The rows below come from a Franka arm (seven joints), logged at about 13 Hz.
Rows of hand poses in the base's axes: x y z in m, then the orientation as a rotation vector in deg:
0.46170, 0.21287, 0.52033, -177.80, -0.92, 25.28
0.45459, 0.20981, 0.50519, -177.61, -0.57, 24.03
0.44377, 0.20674, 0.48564, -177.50, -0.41, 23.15
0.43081, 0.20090, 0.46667, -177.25, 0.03, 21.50
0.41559, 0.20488, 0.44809, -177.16, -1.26, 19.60
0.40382, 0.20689, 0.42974, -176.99, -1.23, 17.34
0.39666, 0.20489, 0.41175, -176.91, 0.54, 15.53
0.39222, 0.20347, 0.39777, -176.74, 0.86, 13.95
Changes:
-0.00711, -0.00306, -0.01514, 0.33, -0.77, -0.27
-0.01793, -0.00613, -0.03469, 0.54, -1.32, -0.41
-0.03089, -0.01197, -0.05366, 0.96, -2.34, -0.76
-0.04611, -0.00799, -0.07224, 1.38, -3.55, 0.02
-0.05788, -0.00598, -0.09059, 1.78, -4.98, -0.06
-0.06504, -0.00798, -0.10858, 1.88, -6.14, -1.23
-0.06948, -0.00940, -0.12256, 2.15, -7.14, -1.49

